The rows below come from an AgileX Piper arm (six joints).
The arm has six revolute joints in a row. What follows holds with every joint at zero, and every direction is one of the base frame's. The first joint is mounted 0.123 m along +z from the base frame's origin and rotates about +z. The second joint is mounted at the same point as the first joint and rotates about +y. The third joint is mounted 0.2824 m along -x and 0.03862 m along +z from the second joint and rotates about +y. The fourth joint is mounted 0.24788 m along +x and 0.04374 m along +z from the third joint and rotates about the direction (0.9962, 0, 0.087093). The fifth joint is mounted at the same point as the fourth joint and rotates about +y. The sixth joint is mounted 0.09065 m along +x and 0.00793 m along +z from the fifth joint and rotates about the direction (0.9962, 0, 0.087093). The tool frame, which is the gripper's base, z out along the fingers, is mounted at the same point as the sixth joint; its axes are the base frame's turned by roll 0, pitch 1.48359 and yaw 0 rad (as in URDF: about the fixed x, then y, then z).
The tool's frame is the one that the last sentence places.
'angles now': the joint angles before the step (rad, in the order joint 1, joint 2, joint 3, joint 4, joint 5, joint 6). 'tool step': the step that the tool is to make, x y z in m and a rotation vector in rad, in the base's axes. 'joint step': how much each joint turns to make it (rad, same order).
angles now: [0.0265 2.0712 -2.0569 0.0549 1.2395 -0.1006]
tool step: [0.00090 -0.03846 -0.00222 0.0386 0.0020 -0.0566]
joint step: [-0.0947 0.0058 -0.0001 0.0533 0.0000 -0.0375]
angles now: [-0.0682 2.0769 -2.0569 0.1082 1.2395 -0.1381]
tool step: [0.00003 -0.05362 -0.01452 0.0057 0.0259 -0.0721]
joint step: [-0.1203 0.0322 0.0000 0.0214 -0.0001 -0.0511]
